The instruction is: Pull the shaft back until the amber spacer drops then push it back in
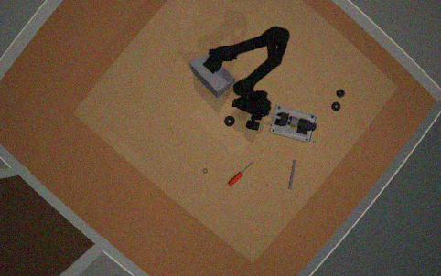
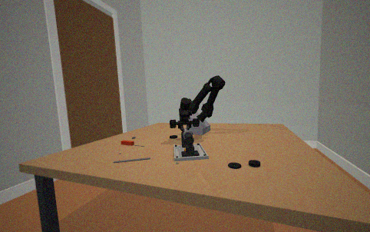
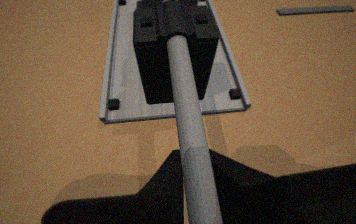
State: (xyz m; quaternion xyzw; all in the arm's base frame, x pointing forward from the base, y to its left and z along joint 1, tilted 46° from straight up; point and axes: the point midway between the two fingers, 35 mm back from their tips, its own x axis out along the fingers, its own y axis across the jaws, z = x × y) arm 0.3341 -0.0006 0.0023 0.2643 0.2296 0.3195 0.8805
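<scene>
Now: gripper tip 5 cm short of the grey shaft, 3 cm to the right of it and 3 cm below it. From my gripper tip the other things lie so: amber spacer (15 cm ahead, 8 cm to the left, 4 cm below).
</scene>
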